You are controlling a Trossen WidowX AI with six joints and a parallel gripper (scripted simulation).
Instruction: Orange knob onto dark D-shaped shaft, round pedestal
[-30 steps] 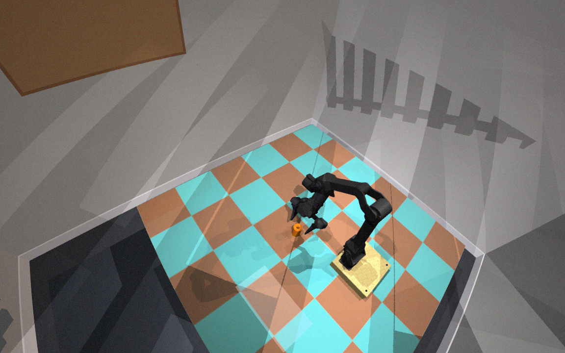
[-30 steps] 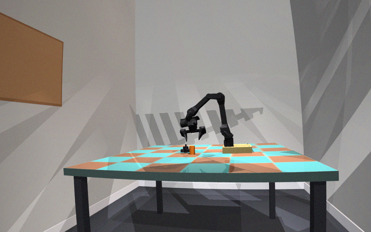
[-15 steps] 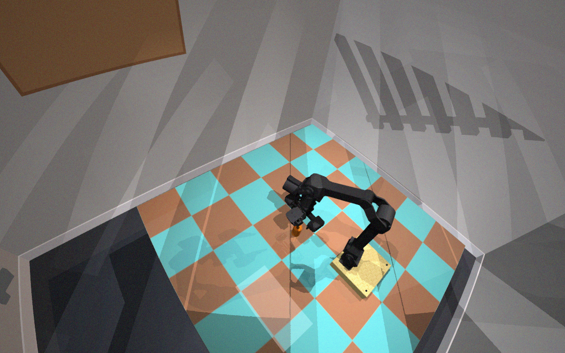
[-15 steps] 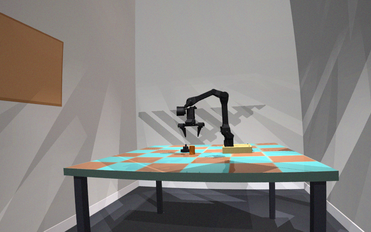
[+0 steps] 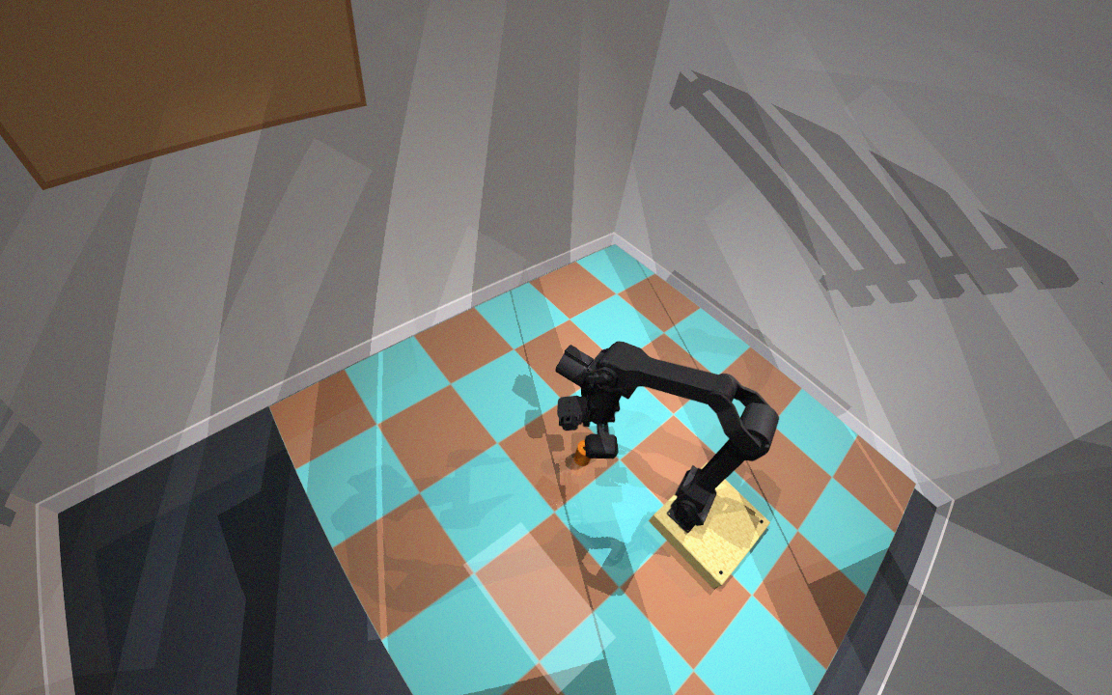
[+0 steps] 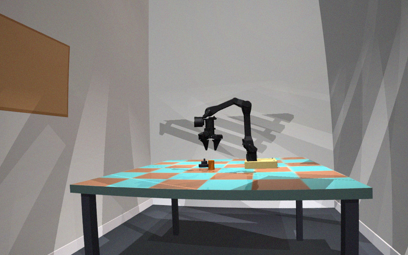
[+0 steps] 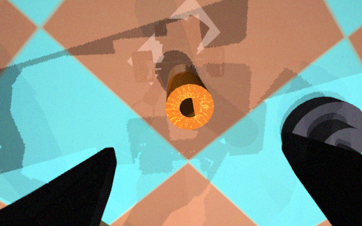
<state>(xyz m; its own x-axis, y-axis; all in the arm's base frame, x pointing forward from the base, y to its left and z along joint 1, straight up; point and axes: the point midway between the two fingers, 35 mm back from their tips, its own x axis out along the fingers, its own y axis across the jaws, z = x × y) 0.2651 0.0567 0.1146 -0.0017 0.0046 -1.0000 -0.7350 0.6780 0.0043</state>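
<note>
Now: gripper tip 9 cm above the orange knob. Round my gripper tip: dark round pedestal 15 cm to the right, 9 cm below, 7 cm ahead.
</note>
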